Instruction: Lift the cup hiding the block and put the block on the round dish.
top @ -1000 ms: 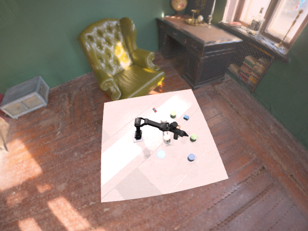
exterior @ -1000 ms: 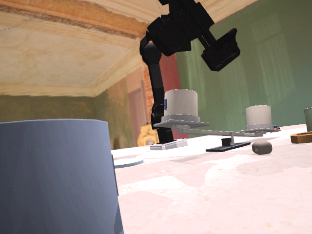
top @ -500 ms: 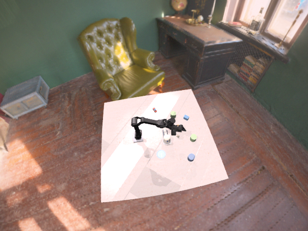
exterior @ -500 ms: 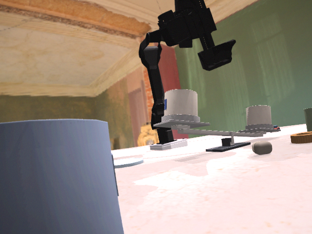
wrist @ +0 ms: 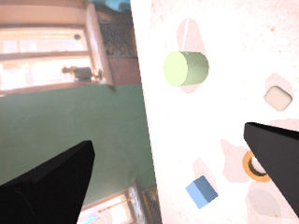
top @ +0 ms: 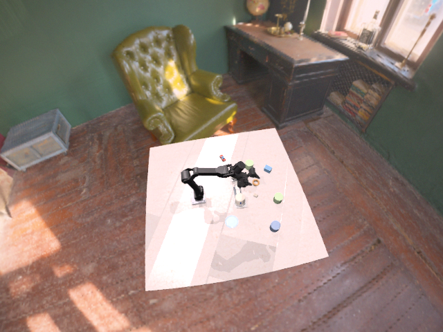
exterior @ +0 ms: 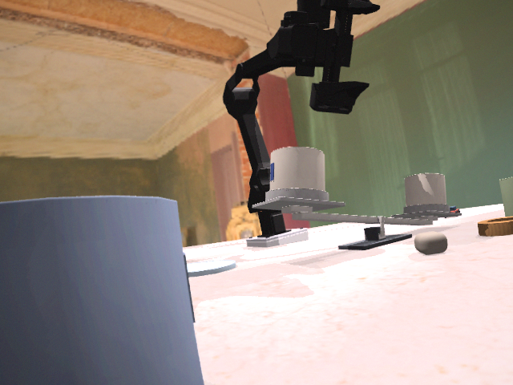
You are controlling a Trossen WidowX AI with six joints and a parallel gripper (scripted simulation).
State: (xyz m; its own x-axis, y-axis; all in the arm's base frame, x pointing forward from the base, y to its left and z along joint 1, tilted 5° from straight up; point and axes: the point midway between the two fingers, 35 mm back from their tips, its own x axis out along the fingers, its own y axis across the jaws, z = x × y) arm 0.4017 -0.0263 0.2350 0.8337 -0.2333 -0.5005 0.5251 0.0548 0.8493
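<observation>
My gripper tip is 110 mm past the white cup, 220 mm to the right of it and 180 mm above it. The rest, counted from my gripper tip: balance beam 110 mm behind, 60 mm to the left, 200 mm below; then balance 110 mm behind, 60 mm to the left, 210 mm below; then pebble 20 mm ahead, 10 mm to the left, 230 mm below.
</observation>
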